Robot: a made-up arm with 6 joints. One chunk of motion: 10 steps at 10 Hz.
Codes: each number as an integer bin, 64 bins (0 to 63) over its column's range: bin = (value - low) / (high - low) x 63, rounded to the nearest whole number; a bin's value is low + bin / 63 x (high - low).
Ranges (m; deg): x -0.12..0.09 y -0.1..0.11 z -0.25..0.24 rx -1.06..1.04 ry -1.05..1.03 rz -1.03..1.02
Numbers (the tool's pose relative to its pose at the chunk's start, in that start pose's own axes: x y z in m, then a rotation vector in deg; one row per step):
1: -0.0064 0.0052 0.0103 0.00 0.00 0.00
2: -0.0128 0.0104 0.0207 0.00 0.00 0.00
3: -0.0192 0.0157 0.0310 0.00 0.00 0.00
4: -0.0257 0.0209 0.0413 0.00 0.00 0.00
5: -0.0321 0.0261 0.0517 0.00 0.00 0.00
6: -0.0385 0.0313 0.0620 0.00 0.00 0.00
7: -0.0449 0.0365 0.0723 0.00 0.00 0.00
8: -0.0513 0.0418 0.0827 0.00 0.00 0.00
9: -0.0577 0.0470 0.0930 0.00 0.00 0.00
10: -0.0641 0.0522 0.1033 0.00 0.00 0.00
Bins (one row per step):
1: 34 32 33 32 32 32
2: 32 33 35 32 32 32
3: 30 35 36 32 32 32
4: 28 36 37 32 32 32
5: 26 38 39 32 32 32
6: 24 39 40 32 32 32
7: 23 41 41 32 32 32
8: 21 43 43 32 32 32
9: 19 44 44 32 32 32
10: 17 46 45 32 32 32

